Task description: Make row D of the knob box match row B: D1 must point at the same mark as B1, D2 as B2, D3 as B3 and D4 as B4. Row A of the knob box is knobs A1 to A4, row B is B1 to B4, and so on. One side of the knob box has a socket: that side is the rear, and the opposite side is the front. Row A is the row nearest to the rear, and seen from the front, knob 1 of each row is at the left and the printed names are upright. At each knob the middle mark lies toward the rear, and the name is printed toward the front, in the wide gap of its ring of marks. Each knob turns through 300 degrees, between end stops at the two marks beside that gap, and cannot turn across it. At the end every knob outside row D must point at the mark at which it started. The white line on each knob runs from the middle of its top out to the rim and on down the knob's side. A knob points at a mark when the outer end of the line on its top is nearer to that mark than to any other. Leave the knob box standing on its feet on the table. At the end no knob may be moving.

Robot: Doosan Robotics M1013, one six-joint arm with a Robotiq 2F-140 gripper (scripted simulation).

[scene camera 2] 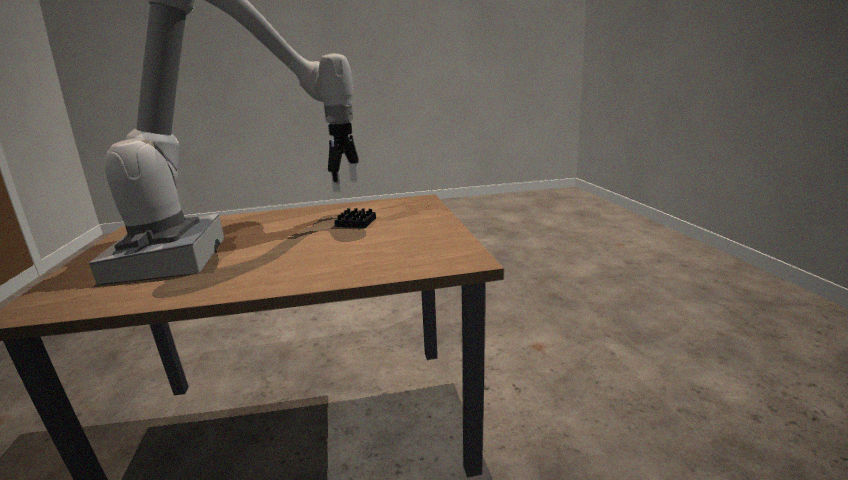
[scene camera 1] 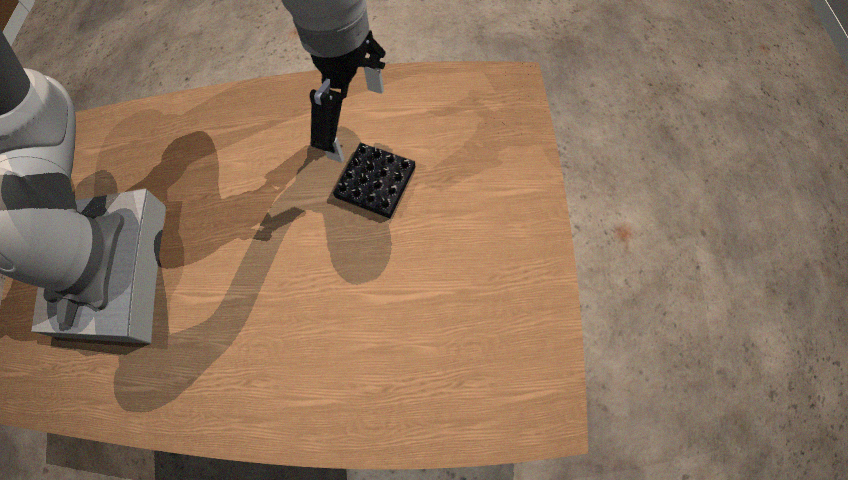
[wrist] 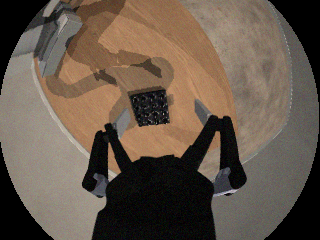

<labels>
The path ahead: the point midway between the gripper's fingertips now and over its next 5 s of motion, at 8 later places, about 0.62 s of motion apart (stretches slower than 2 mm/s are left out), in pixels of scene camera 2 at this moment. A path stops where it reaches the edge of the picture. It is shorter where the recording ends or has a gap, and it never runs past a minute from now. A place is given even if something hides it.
My gripper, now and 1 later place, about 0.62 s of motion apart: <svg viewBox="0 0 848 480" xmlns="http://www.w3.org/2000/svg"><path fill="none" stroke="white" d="M346 186L344 165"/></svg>
</labels>
